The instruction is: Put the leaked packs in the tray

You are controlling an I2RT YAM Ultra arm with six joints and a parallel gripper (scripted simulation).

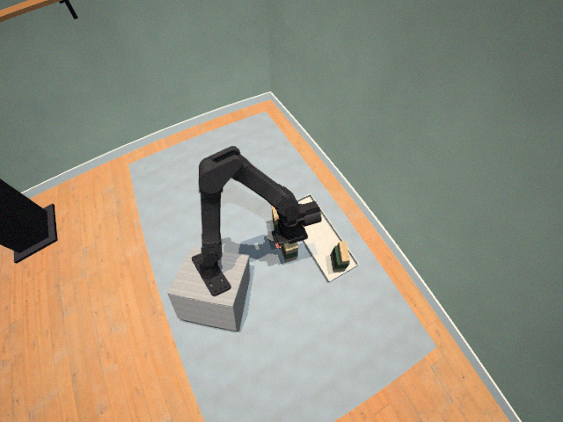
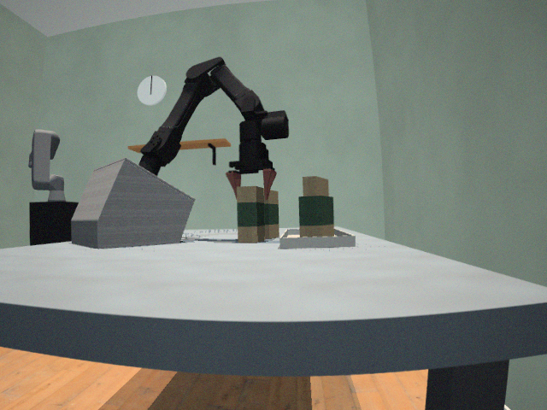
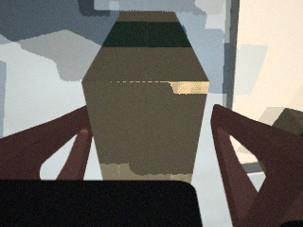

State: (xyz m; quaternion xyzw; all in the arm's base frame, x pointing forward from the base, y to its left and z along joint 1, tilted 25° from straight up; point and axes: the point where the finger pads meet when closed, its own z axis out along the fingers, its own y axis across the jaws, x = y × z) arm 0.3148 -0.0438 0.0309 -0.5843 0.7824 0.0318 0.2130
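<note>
My gripper is now 150 mm short of the white tray, 110 mm above it and 10 mm to the left of it.
</note>
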